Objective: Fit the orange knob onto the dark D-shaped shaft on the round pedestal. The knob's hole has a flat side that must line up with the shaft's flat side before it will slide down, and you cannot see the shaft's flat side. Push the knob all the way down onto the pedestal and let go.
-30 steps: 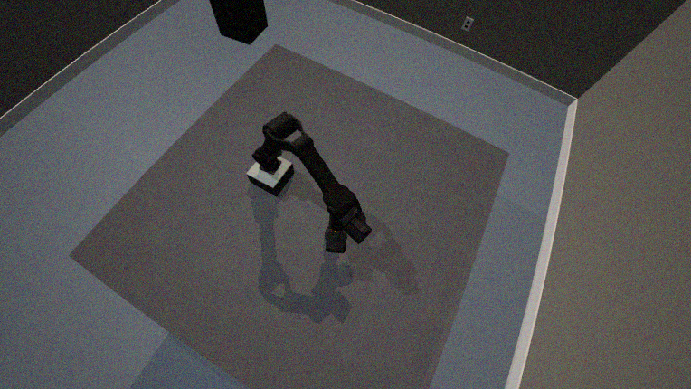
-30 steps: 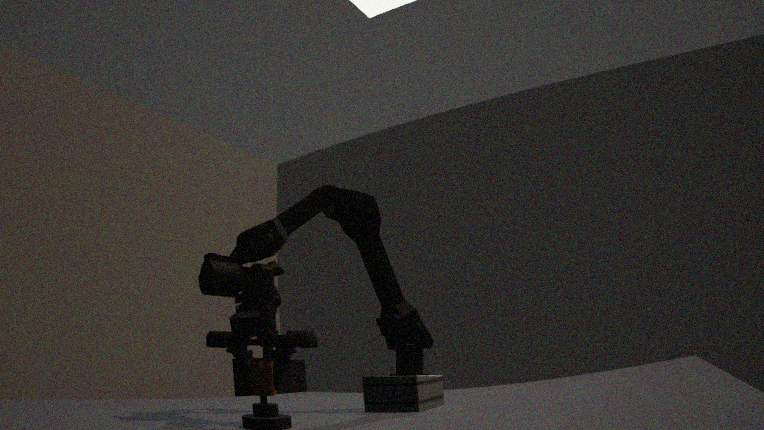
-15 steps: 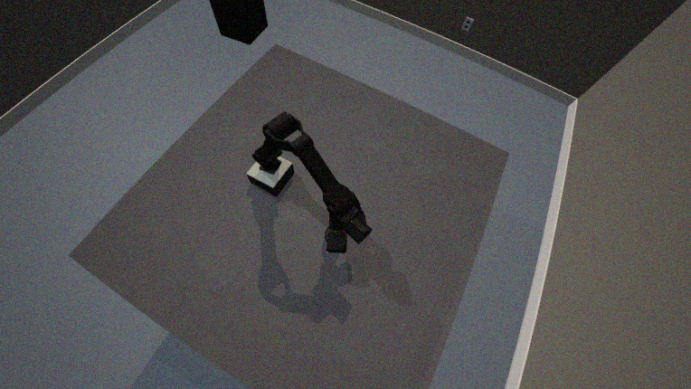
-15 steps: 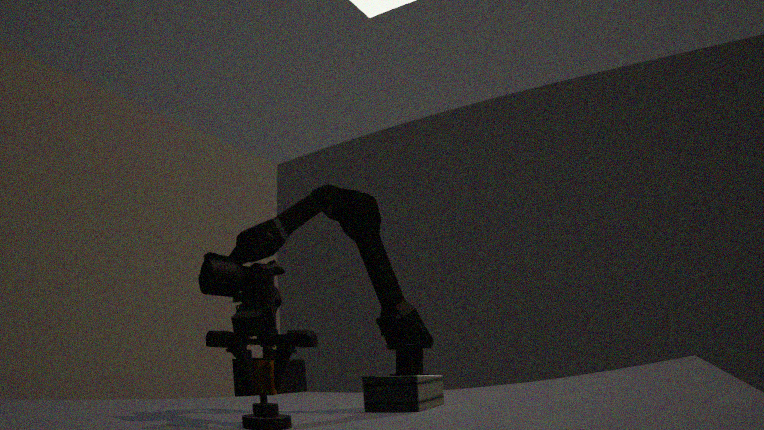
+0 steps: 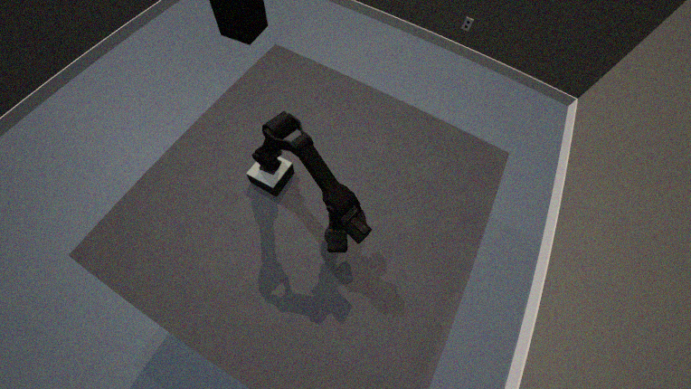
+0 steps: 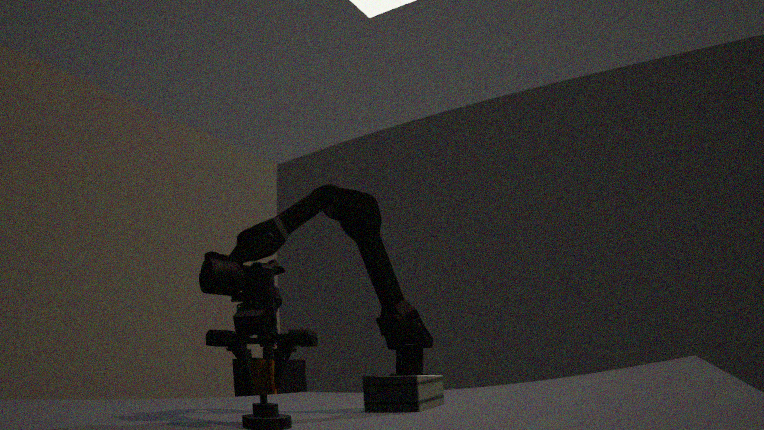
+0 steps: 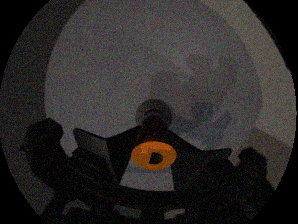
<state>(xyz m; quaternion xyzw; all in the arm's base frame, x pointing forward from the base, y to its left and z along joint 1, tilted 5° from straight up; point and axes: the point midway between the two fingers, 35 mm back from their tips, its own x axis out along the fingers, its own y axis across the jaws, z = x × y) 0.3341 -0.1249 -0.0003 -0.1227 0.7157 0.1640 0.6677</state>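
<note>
The round pedestal is 40 mm below my gripper tip. From my gripper tip the other things lie so: orange knob (20 mm above).
</note>
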